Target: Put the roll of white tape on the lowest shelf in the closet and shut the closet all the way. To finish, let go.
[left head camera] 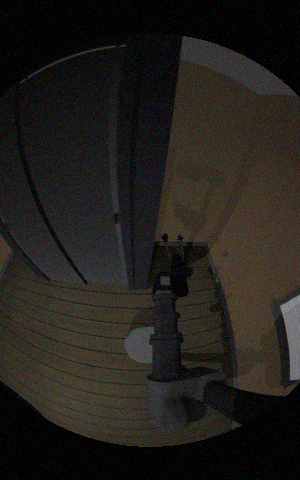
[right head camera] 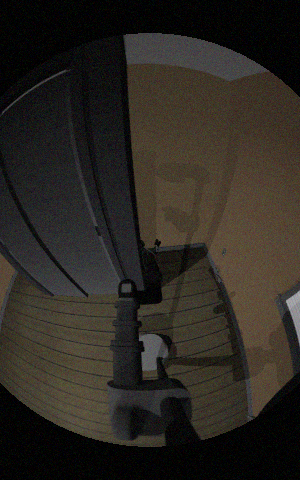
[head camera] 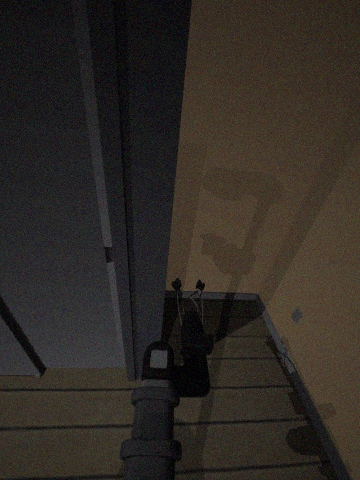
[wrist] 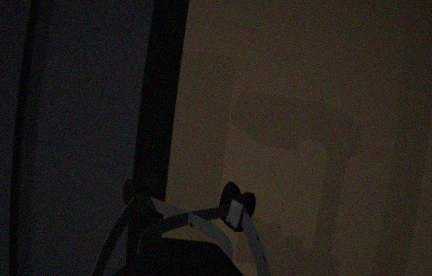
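Pixels of known places: gripper, fingertip midpoint: (left head camera: 171,234) (right head camera: 148,239) (head camera: 188,280) (wrist: 190,193); robot's base at its link origin: (left head camera: 144,343) (right head camera: 147,350).
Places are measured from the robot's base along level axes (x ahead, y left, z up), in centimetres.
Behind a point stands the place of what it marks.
Observation:
The tall dark grey closet (head camera: 50,200) @[x 71.8, y 41.9, z 124.3 cm] (left head camera: 75,175) @[x 71.6, y 44.9, z 131.4 cm] (right head camera: 45,175) @[x 71.6, y 46.1, z 145.3 cm] (wrist: 90,100) @[x 67.0, y 5.8, z 112.2 cm] stands at the left. A narrow dark upright seam shows between its front panels in both side head views; I cannot tell whether it is fully shut. The inside and the lowest shelf are hidden. The roll of white tape does not show in any view. My gripper (head camera: 188,285) @[x 58.6, y -8.4, z 104.1 cm] (left head camera: 173,238) @[x 58.6, y -8.4, z 104.1 cm] (right head camera: 150,244) @[x 58.6, y -8.4, z 104.1 cm] (wrist: 190,193) @[x 58.6, y -8.4, z 104.1 cm] is open, its fingertips well apart with nothing between them. It is just right of the closet's right side in the head view, pointing toward the orange wall.
The orange back wall (head camera: 270,100) @[x 143.3, y -51.8, z 167.5 cm] meets the right wall (head camera: 330,280) @[x 92.6, y -102.5, z 78.8 cm] in a corner, with a pale baseboard (head camera: 220,296) @[x 142.3, y -59.7, z 1.0 cm]. A framed pale panel (left head camera: 292,340) @[x -27.3, y -107.2, z 87.9 cm] (right head camera: 296,320) @[x -11.8, y -106.5, z 86.2 cm] is at the far right. My arm (head camera: 152,420) @[x 18.3, y 0.0, z 115.4 cm] reaches over the plank floor (head camera: 75,410) @[x 48.5, y 47.8, z -2.7 cm].

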